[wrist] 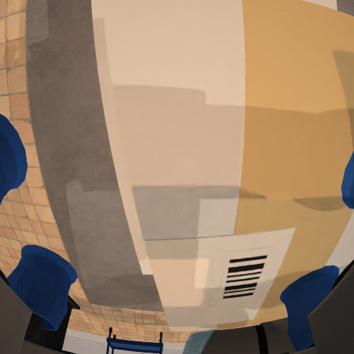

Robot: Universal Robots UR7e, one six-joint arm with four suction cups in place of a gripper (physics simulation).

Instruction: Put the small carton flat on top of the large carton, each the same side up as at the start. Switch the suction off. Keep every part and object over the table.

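The small carton (175, 140), cream with a broad tan band and a white barcode label, fills the middle and right of the wrist view, its top level. My gripper (178, 232) is shut on it by suction; four blue cups show at the sides, and where they touch the carton is hidden. A narrow cream strip of the large carton (118, 150) shows past the small carton's left edge. The rest of the large carton is hidden beneath the small one. Whether the two cartons touch or a gap remains between them cannot be told.
The dark grey table top (65, 125) runs down the left. Orange floor tiles (14, 65) lie beyond its edge. A blue frame (135, 346) stands at the bottom, beside a teal part (197, 343).
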